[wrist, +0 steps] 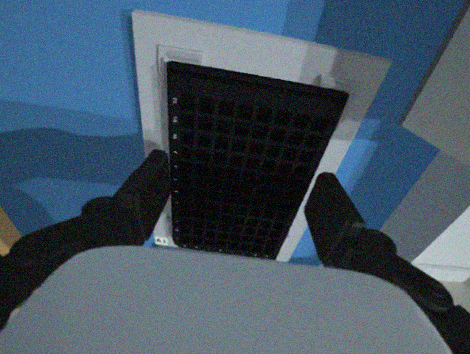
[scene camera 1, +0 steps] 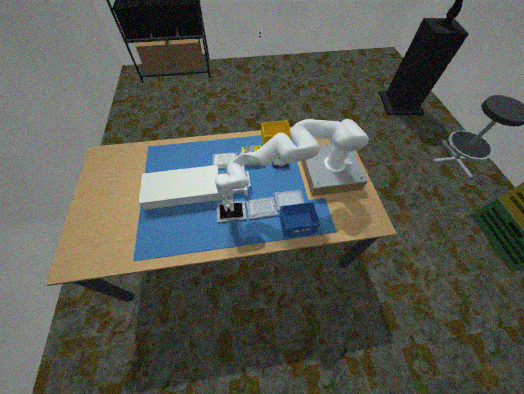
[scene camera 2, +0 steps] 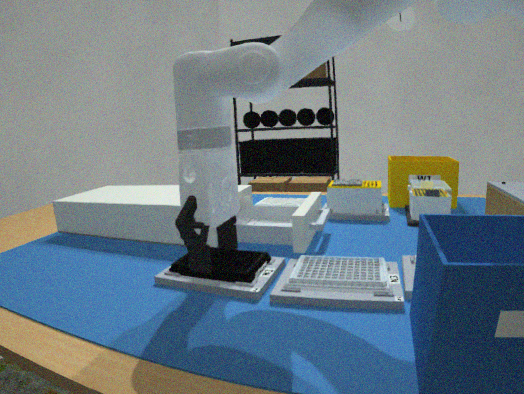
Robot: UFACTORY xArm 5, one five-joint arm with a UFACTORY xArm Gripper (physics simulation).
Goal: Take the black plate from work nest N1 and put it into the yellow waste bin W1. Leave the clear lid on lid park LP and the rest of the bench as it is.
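Frame: origin at the arm's base, x ahead, y left, z up, level; centimetres.
Where they show: gripper, fingertip midpoint: point(wrist: 241, 181) point(scene camera 1: 229, 209) point(scene camera 2: 215, 259); arm's base, origin of the base link: point(scene camera 1: 334, 164).
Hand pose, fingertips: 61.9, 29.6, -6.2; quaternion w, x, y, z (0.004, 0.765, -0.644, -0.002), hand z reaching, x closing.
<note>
Each offset is from my fingertips to the top centre of the thing, as dx, dy, dz. "*": to the spot under its first point.
The black plate @(-0.8, +0.0, +0.3) point(scene camera 1: 237, 212) point(scene camera 2: 245, 262) point(wrist: 240, 200) sits in the grey work nest N1 @(-0.8, +0.0, -0.7) point(scene camera 2: 215, 287) point(wrist: 250, 42) near the bench front. My gripper point(scene camera 1: 229, 207) point(scene camera 2: 215, 257) point(wrist: 241, 181) points down over the plate and is open, one finger beside each long side, with nothing held. How deep the fingertips reach is hard to tell. The yellow waste bin W1 @(-26.6, -56.4, +9.6) point(scene camera 1: 275, 127) point(scene camera 2: 397, 180) stands at the back edge. Two striped blocks, a larger one @(-11.5, -40.4, +5.3) point(scene camera 2: 354, 201) and a smaller one @(-29.0, -41.3, +5.4) point(scene camera 2: 430, 202), stand near the bin; I cannot tell which is lid park LP.
A long white instrument @(* +29.8, -10.6, +6.0) point(scene camera 1: 177, 187) point(scene camera 2: 120, 215) stands behind N1, with an extended tray and upright white front panel @(* -9.5, -12.5, +2.6) point(scene camera 2: 306, 225). A clear plate @(-18.0, -2.8, +0.3) point(scene camera 1: 262, 207) point(scene camera 2: 340, 270) sits in nest N3 beside N1. A tall blue bin @(-37.9, +7.4, +9.6) point(scene camera 1: 299, 220) point(scene camera 2: 460, 320) stands right of it.
</note>
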